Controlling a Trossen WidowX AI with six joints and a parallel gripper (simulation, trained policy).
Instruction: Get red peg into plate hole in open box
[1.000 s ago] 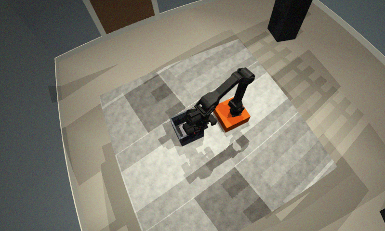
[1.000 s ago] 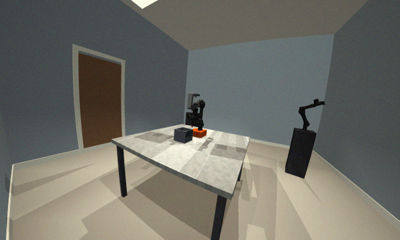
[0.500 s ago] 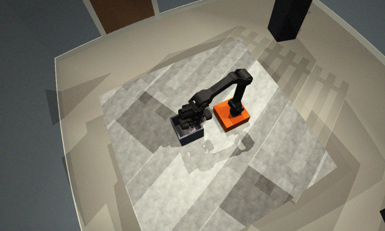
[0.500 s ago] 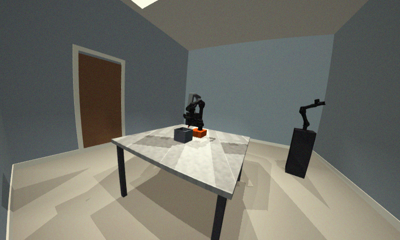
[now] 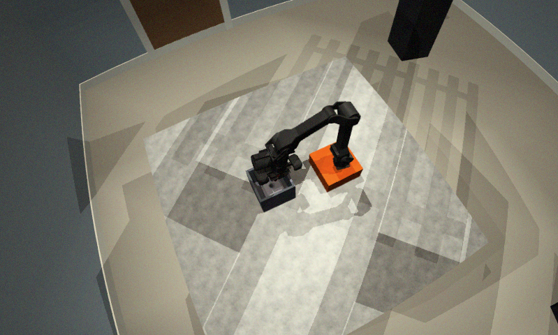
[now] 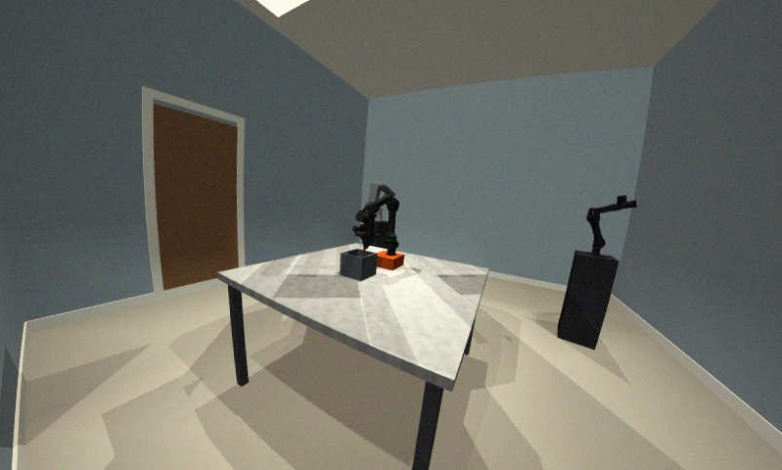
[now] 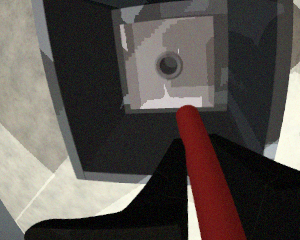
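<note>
Right now the pale plate is 20 mm ahead of my gripper tip, 20 mm to the right of it and 120 mm below it. From my gripper tip the other things lie so: red peg: 20 mm above.
</note>
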